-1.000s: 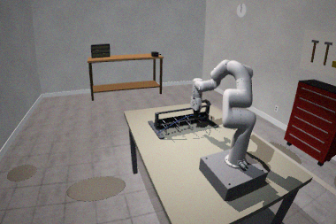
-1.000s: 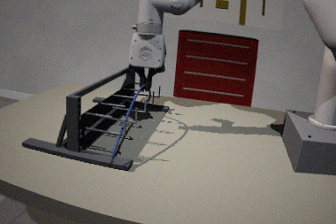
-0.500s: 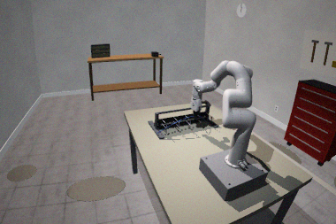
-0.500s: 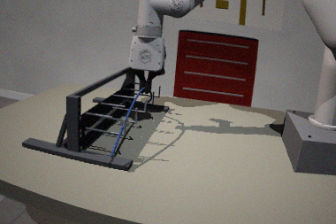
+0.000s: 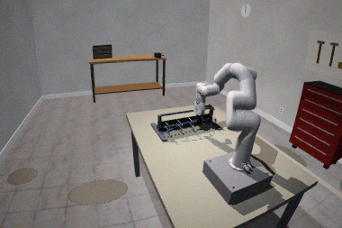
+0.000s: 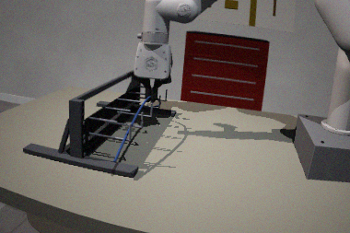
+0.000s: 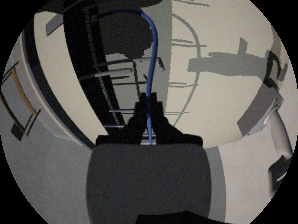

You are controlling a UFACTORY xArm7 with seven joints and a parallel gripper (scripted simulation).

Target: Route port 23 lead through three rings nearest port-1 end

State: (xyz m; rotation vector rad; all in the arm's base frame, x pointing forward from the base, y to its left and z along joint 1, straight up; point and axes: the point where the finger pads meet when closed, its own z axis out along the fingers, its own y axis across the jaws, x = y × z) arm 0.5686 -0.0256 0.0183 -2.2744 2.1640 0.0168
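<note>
My gripper is now 10 cm short of the rack, 5 cm to the right of it and 4 cm above it.
</note>
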